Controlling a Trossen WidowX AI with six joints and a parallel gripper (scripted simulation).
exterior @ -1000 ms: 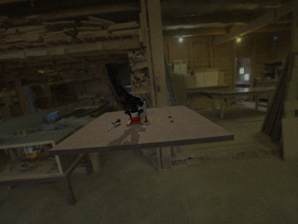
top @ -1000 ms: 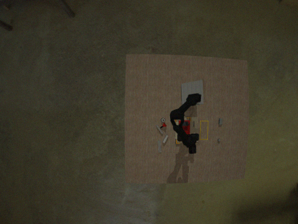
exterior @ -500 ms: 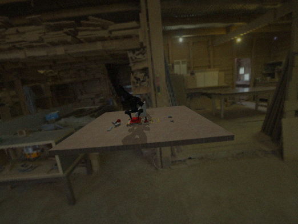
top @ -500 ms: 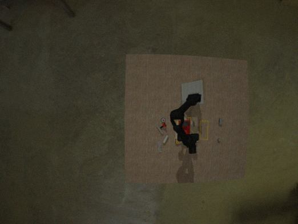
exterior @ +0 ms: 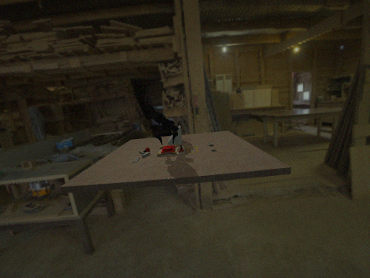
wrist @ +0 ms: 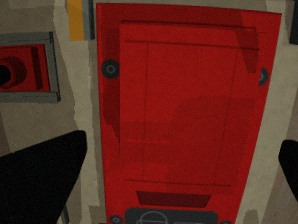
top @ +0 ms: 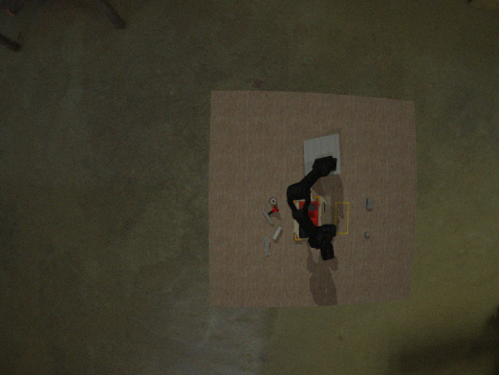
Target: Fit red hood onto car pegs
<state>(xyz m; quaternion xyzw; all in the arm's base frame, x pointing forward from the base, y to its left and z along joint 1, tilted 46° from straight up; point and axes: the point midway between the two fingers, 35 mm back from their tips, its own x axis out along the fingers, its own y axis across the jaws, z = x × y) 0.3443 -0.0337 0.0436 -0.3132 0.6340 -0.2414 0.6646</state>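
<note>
Right now the red hood is 30 mm below my gripper tip.
</note>
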